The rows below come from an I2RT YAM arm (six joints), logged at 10 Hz.
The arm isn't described. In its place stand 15 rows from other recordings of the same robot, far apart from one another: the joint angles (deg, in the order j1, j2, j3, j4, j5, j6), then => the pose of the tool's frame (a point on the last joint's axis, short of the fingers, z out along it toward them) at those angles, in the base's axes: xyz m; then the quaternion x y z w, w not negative.
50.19, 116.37, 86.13, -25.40, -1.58, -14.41 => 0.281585, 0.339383, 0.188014, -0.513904, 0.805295, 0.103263, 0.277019
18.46, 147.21, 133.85, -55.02, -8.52, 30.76 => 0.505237, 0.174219, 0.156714, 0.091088, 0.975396, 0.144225, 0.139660
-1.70, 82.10, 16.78, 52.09, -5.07, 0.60 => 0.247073, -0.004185, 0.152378, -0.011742, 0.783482, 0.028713, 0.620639
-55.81, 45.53, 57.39, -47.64, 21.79, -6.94 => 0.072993, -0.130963, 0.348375, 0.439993, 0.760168, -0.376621, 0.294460
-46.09, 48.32, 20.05, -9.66, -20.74, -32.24 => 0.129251, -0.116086, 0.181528, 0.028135, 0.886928, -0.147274, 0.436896
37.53, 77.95, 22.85, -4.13, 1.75, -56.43 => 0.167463, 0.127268, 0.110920, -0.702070, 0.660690, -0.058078, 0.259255
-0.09, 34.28, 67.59, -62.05, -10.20, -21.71 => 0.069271, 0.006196, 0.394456, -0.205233, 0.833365, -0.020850, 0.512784
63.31, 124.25, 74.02, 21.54, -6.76, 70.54 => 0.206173, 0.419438, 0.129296, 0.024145, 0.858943, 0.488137, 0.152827
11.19, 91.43, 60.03, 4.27, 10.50, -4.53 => 0.358318, 0.064271, 0.251278, -0.068920, 0.848197, -0.047773, 0.523001
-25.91, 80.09, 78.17, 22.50, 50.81, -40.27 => 0.268378, -0.161050, 0.459239, 0.285615, 0.554404, -0.610070, 0.488748
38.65, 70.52, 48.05, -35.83, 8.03, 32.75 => 0.189525, 0.145200, 0.231244, -0.030288, 0.959332, 0.104287, 0.260557
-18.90, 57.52, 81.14, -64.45, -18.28, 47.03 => 0.155212, -0.041338, 0.418860, 0.433069, 0.789216, 0.239941, 0.363342
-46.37, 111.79, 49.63, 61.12, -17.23, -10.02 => 0.279115, -0.277510, 0.168056, 0.120324, 0.702987, -0.233113, 0.661053
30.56, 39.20, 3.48, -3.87, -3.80, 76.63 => 0.113975, 0.070038, 0.116237, 0.340850, 0.837714, 0.360364, 0.228459
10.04, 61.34, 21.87, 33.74, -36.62, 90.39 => 0.215599, 0.059737, 0.225493, 0.293142, 0.673895, 0.638516, 0.228541
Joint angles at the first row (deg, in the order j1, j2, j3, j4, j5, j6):
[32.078 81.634 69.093 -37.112 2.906 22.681]
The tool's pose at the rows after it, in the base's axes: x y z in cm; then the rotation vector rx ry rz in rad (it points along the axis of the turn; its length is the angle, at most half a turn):
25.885 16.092 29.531 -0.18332 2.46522 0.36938
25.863 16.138 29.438 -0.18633 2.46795 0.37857
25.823 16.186 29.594 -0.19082 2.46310 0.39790
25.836 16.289 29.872 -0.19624 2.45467 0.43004
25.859 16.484 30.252 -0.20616 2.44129 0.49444
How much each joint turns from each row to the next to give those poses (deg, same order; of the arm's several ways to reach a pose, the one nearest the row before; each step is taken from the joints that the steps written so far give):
[0.089 0.017 -0.267 0.272 -0.343 0.039]
[0.045 0.020 -0.181 0.165 -0.434 0.075]
[0.032 -0.171 0.075 0.239 -0.722 0.066]
[0.011 -0.109 0.305 0.409 -1.194 0.172]
[-0.002 -0.157 0.308 0.969 -2.478 0.459]

